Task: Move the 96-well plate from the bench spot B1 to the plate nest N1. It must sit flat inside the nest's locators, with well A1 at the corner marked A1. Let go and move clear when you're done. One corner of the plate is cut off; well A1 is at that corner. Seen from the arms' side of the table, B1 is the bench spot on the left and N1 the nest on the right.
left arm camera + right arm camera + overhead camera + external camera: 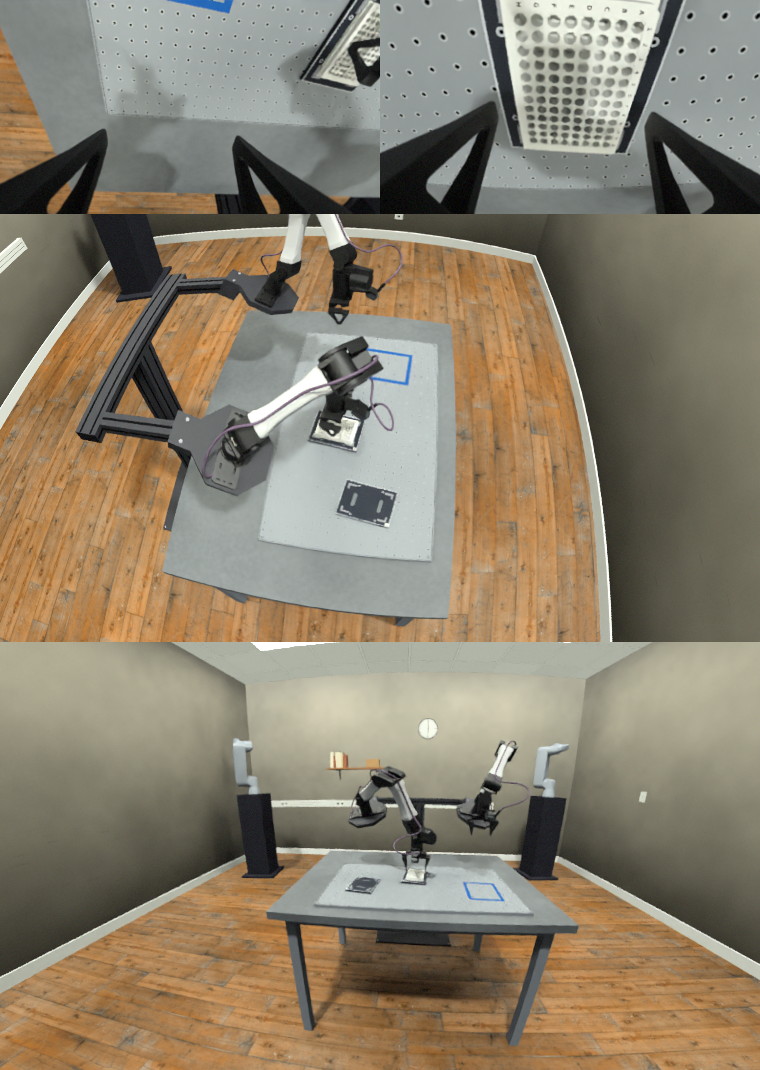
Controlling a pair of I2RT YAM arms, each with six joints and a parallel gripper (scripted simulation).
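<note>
My right gripper is now 3 cm above the white 96-well plate. Round my right hand: dark nest 5 cm below; A1 label 7 cm to the right, 6 cm ahead, 4 cm below.
</note>
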